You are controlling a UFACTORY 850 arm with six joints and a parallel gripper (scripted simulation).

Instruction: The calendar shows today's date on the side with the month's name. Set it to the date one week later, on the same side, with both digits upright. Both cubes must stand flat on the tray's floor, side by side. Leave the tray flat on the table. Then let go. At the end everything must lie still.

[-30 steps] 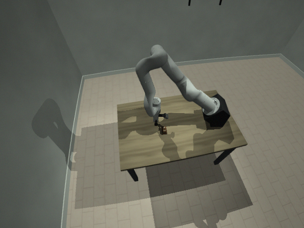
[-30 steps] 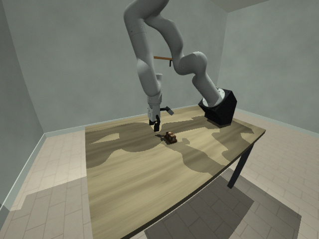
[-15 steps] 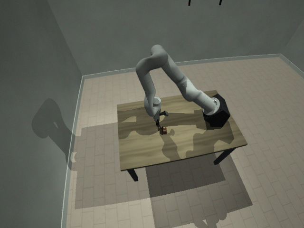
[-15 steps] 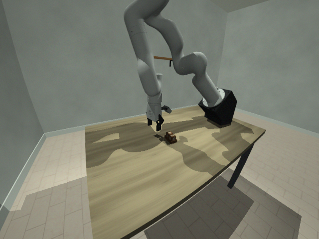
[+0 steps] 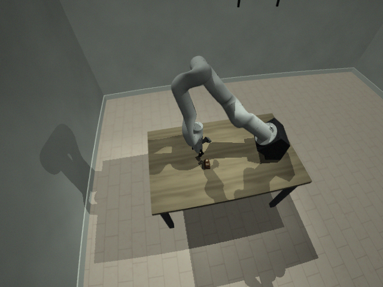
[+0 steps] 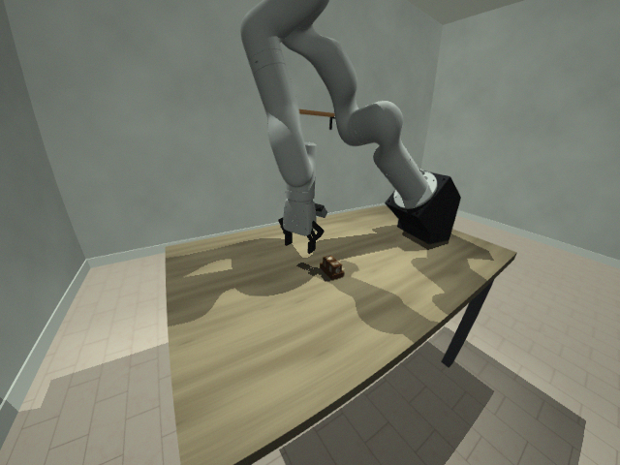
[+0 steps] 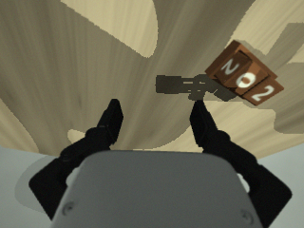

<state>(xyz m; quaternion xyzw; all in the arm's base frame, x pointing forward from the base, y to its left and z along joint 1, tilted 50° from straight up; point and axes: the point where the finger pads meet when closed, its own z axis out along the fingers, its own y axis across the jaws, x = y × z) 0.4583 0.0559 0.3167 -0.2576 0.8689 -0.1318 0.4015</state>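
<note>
The brown digit cube is 8 cm behind my hand, 7 cm to the left of it and 4 cm below it. Round my hand: brown tray 8 cm behind, 9 cm to the left, 6 cm below.
</note>
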